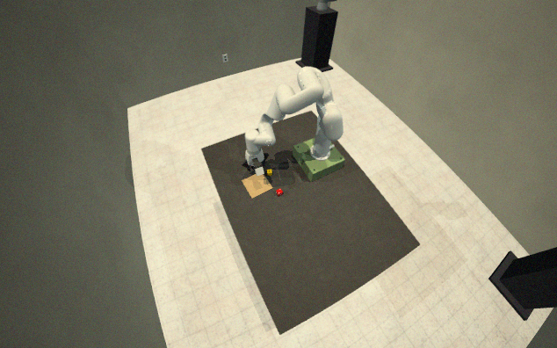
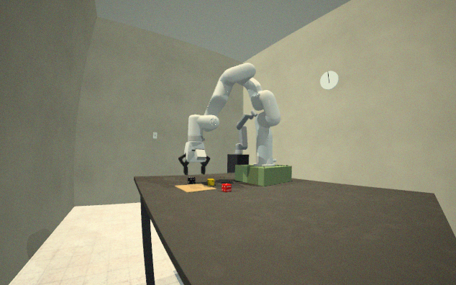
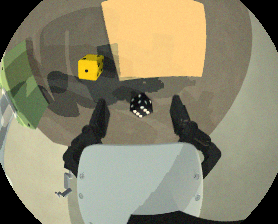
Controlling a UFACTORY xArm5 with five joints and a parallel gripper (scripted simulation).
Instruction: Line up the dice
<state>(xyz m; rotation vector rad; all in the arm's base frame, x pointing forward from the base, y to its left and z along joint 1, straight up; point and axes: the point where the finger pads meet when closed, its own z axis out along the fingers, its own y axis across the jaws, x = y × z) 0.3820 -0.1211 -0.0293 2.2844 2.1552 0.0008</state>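
The black die is 50 mm below my hand and 40 mm to the right of it. Also, from my hand: tan mat 80 mm to the left, 60 mm below, 40 mm ahead; then yellow die 60 mm behind, 50 mm to the left, 50 mm below; then red die 200 mm to the left, 50 mm below, 50 mm behind.
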